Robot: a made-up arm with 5 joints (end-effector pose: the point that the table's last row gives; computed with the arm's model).
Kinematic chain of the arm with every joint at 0, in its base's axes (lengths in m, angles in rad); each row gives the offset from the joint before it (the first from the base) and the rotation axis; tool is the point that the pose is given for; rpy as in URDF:
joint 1: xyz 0 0 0.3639 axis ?
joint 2: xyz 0 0 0 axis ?
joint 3: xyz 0.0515 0 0.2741 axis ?
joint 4: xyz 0.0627 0 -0.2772 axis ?
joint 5: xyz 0.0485 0 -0.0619 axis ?
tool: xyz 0 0 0 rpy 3.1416 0 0
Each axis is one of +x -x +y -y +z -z.
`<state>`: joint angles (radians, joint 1 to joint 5).
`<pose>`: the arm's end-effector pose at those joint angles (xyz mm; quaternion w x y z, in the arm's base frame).
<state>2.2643 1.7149 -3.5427 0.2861 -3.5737</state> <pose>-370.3 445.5 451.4 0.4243 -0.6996 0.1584 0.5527</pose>
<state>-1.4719 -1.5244 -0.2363 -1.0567 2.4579</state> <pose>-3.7 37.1 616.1 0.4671 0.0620 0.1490 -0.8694</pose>
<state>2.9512 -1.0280 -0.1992 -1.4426 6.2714</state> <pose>-57.9 11.2 592.4 0.9673 -0.0208 -0.2328 -0.0981</pose>
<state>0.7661 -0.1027 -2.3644 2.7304 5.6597</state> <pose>128.3 123.4 825.1 0.0093 0.7615 0.6347 -0.1309</pose>
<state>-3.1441 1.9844 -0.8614 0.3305 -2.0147</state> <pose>48.2 -0.1 -25.4 0.3542 -0.6313 0.3999 -0.5622</pose>
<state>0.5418 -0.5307 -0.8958 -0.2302 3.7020</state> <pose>211.2 127.1 702.2 0.6277 0.0063 0.6761 0.3858</pose>
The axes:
joint 1: +z
joint 2: +y
joint 3: +y
joint 4: +y
joint 5: -z

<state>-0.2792 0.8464 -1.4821 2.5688 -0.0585</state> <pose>364.7 -104.5 297.7 0.1383 -0.5647 0.0626 0.8112</pose>
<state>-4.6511 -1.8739 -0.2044 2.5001 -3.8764</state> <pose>2.8 -46.2 444.4 0.1886 0.9054 -0.3694 0.0908</pose>
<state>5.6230 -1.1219 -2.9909 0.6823 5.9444</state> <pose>-436.8 339.1 679.4 0.4740 -0.1421 0.0230 0.8687</pose>
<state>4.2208 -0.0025 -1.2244 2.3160 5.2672</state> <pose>-141.9 -264.9 532.0 0.5178 -0.7409 0.4274 0.0164</pose>
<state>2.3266 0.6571 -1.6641 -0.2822 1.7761</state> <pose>-376.5 399.5 483.7 0.5328 -0.7692 -0.2172 0.2778</pose>
